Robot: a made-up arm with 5 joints. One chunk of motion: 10 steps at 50 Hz.
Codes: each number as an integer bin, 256 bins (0 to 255) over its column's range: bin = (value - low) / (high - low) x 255, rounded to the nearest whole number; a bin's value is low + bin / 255 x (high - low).
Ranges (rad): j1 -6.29..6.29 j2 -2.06..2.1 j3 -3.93..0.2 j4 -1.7..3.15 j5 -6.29..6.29
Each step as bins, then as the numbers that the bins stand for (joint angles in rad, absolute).
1 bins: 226 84 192 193 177
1 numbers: 4.8593 -0.6896 -0.8204 1.9708 2.4420
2 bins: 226 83 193 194 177
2 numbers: 4.8593 -0.7060 -0.8042 1.9898 2.4420
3 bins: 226 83 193 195 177
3 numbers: 4.8593 -0.7060 -0.8042 2.0088 2.4420
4 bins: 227 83 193 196 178
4 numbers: 4.9087 -0.7060 -0.8042 2.0278 2.4913
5 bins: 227 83 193 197 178
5 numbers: 4.9087 -0.7060 -0.8042 2.0469 2.4913
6 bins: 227 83 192 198 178
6 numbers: 4.9087 -0.7060 -0.8204 2.0659 2.4913
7 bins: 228 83 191 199 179
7 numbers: 4.9580 -0.7060 -0.8365 2.0849 2.5407
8 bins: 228 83 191 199 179
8 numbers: 4.9580 -0.7060 -0.8365 2.0849 2.5407
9 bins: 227 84 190 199 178
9 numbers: 4.9087 -0.6896 -0.8527 2.0849 2.4913
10 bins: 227 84 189 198 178
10 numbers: 4.9087 -0.6896 -0.8689 2.0659 2.4913
